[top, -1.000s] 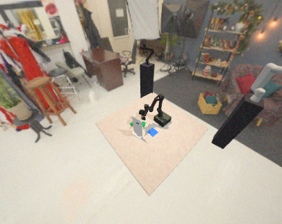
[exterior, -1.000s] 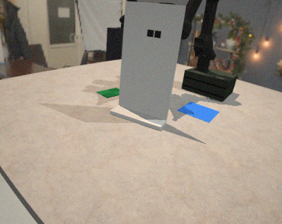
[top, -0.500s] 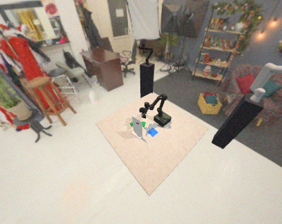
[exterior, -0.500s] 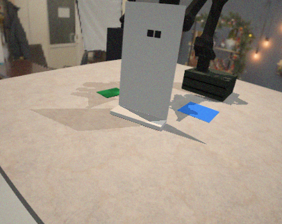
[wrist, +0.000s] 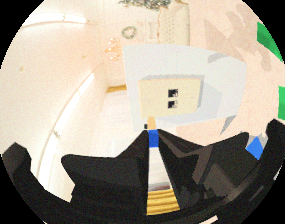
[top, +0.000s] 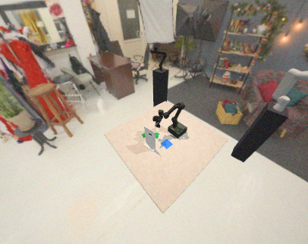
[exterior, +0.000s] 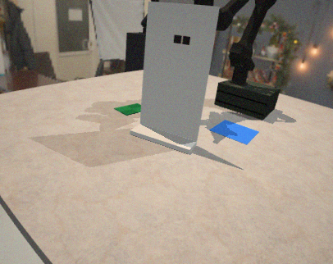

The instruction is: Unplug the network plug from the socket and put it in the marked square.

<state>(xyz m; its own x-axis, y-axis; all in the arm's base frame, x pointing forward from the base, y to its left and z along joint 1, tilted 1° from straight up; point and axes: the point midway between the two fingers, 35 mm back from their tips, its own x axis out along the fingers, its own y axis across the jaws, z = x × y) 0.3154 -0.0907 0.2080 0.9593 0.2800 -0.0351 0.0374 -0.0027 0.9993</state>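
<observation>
Right now my gripper tip is 7 cm past the blue square, 15 cm to the right of it and 30 cm above it. From my gripper tip the other things lie so: blue plug (right at my gripper tip); then grey upright panel (11 cm ahead, 1 cm to the left, 15 cm below).
</observation>
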